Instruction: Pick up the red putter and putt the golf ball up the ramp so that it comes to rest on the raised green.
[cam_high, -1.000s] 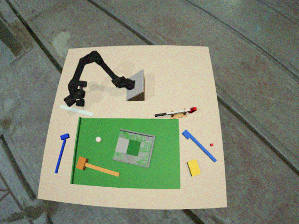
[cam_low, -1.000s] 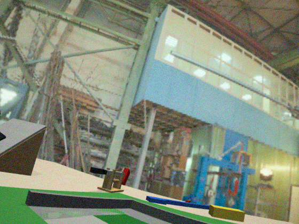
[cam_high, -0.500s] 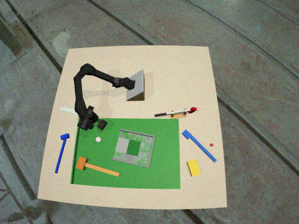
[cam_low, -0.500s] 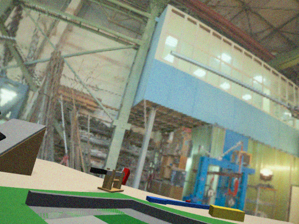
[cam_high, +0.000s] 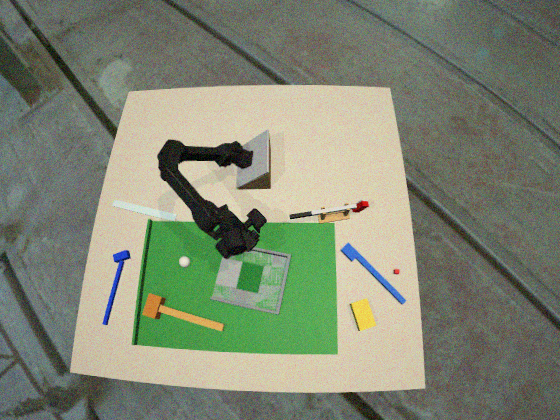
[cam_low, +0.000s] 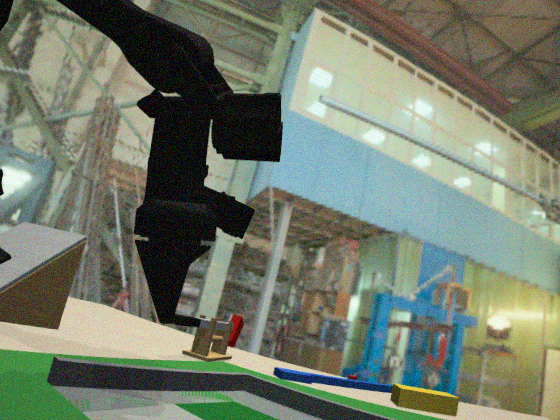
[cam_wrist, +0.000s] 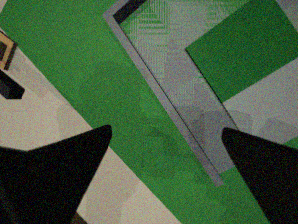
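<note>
The wooden stand is 15 cm behind my gripper tip, 30 cm to the left of it and 4 cm below it. Also, from my gripper tip: yellow block 21 cm ahead, 42 cm to the left, 6 cm below; then pale strip 10 cm behind, 47 cm to the right, 7 cm below; then white golf ball 9 cm ahead, 24 cm to the right, 5 cm below.
</note>
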